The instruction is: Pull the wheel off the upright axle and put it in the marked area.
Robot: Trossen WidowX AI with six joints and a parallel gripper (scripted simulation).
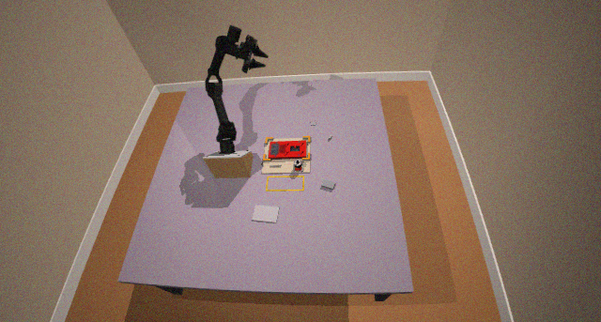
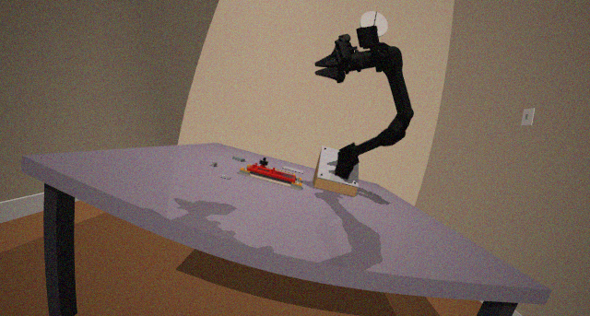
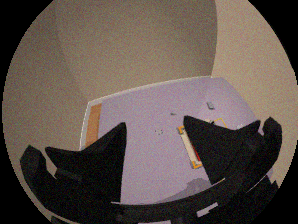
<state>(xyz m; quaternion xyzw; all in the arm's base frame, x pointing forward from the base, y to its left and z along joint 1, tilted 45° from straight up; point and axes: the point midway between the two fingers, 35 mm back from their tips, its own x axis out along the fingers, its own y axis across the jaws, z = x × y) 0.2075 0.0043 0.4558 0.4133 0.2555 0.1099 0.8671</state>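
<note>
Right now my gripper tip is 16 cm short of the upright axle, 33 cm to the left of it and 38 cm above it.
</note>
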